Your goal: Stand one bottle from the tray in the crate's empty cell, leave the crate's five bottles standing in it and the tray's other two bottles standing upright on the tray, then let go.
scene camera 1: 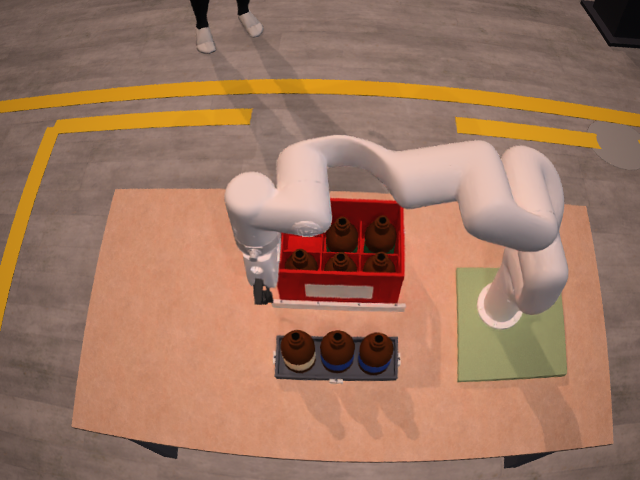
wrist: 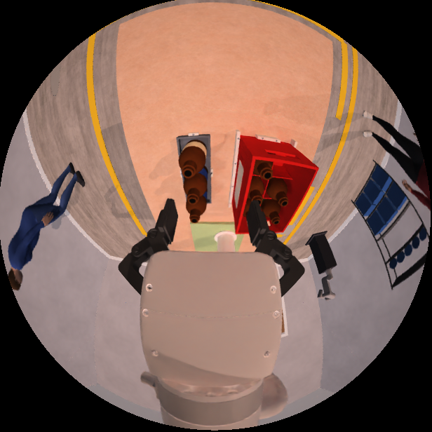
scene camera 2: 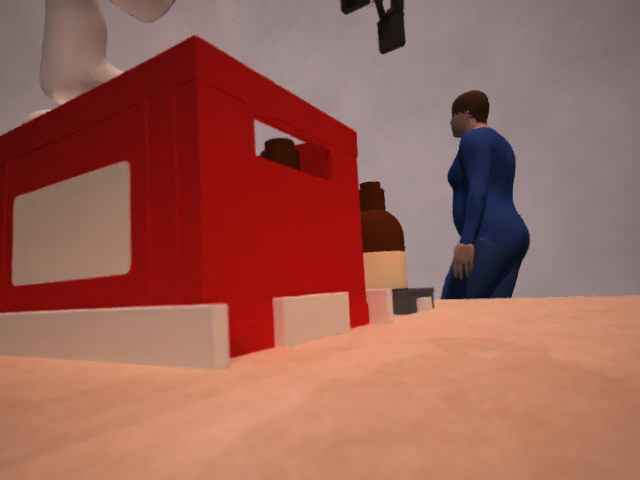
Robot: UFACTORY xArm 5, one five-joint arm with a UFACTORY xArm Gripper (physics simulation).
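Pixels of known places: gripper, between the fingertips: [scene camera 2: 375,30]; arm's base, origin of its link: [scene camera 1: 500,306].
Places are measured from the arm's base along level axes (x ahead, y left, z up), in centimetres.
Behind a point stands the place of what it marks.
Note:
The red crate [scene camera 1: 289,290] {x 50.1, y -9.0, z 6.0 cm} [scene camera 2: 232,206] {x 49.9, y -25.3, z 6.3 cm} [wrist: 256,149] holds several upright brown bottles, two at the back [scene camera 1: 341,235] {x 37.2, y -18.5, z 11.1 cm} [scene camera 1: 381,236] {x 28.3, y -17.4, z 10.5 cm} and others along the front [scene camera 1: 300,261] {x 46.9, y -12.0, z 13.5 cm}. Its back-left cell [scene camera 1: 305,243] {x 45.2, y -24.3, z -1.3 cm} is empty, partly covered by the arm in scene view 1. The dark tray [scene camera 1: 316,373] {x 46.4, y 9.2, z -1.6 cm} [scene camera 2: 403,304] {x 54.0, y -0.5, z -0.9 cm} [wrist: 205,144] bears a cream-label bottle [scene camera 1: 297,351] {x 49.8, y 7.1, z 10.0 cm} [scene camera 2: 384,232] {x 51.9, y 2.1, z 7.2 cm} [wrist: 192,159] at the left, and two blue-label bottles, middle [scene camera 1: 337,351] {x 41.5, y 8.2, z 10.1 cm} and right [scene camera 1: 375,353] {x 33.8, y 9.8, z 10.1 cm}, all upright. My gripper [scene camera 1: 262,292] {x 53.3, y -1.3, z 29.6 cm} [scene camera 2: 372,28] {x 53.3, y -1.3, z 29.6 cm} [wrist: 212,207] is open and empty, raised near the crate's left front.
A white strip [scene camera 1: 338,305] {x 39.5, y -6.1, z 0.9 cm} [scene camera 2: 113,333] {x 43.5, y -27.7, z -0.4 cm} [wrist: 234,170] runs along the crate's front foot. The arm reaches over the crate from its base on the green mat [scene camera 1: 480,356] {x 7.7, y 11.8, z -0.4 cm} at the right. A person in blue [scene camera 2: 485,196] stands beyond the table [scene camera 1: 180,335] {x 78.0, y -3.4, z -2.0 cm}.

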